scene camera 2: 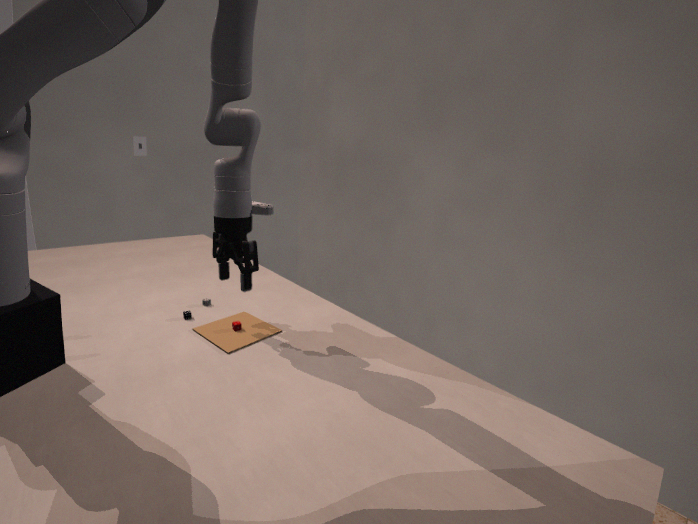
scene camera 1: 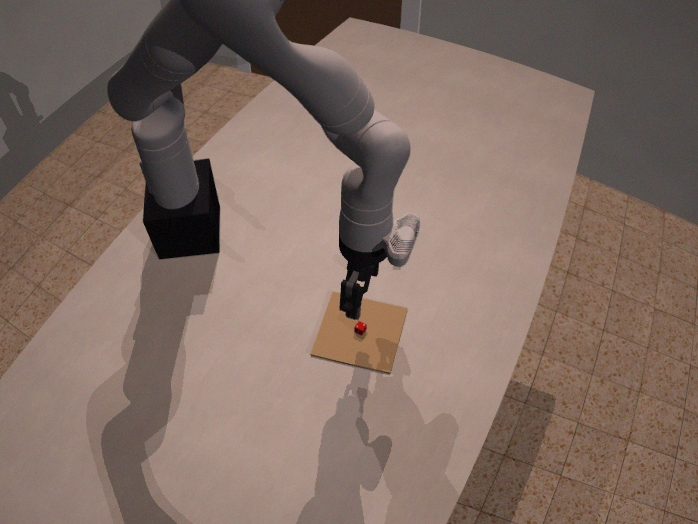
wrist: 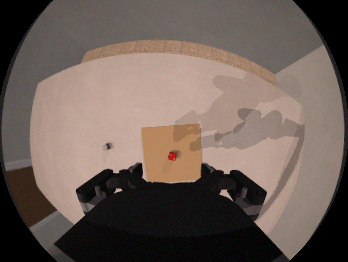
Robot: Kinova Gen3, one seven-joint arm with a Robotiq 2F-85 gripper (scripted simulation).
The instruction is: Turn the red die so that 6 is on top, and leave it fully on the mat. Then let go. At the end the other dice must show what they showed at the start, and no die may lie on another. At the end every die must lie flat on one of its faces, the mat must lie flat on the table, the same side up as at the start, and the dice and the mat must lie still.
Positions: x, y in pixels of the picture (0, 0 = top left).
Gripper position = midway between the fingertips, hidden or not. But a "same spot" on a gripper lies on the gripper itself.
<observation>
The gripper shows in scene camera 2 (234, 284), in scene camera 1 and in the wrist view. A mat shows in scene camera 2, in scene camera 1 and in the wrist view (184, 140). One and the same spot on the mat: (scene camera 2: 220, 333) is (scene camera 1: 341, 322). One and the same spot on the gripper: (wrist: 207, 182) is (scene camera 1: 368, 281).
</observation>
